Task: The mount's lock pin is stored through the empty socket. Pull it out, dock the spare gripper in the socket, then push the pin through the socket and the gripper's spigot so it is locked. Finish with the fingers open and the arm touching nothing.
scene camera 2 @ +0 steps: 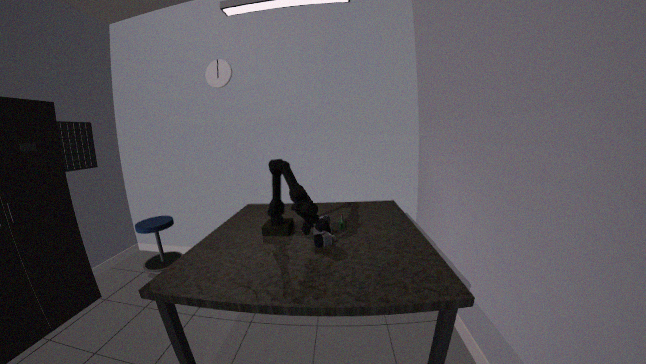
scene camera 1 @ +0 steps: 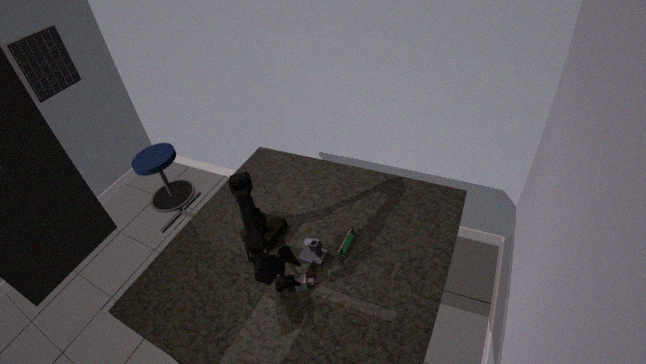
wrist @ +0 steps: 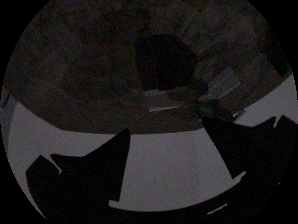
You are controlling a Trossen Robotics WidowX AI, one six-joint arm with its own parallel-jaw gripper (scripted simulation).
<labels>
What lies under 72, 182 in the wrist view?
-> My gripper.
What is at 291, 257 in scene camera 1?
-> My gripper.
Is my gripper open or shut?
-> Open.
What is my gripper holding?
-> Nothing.
</labels>
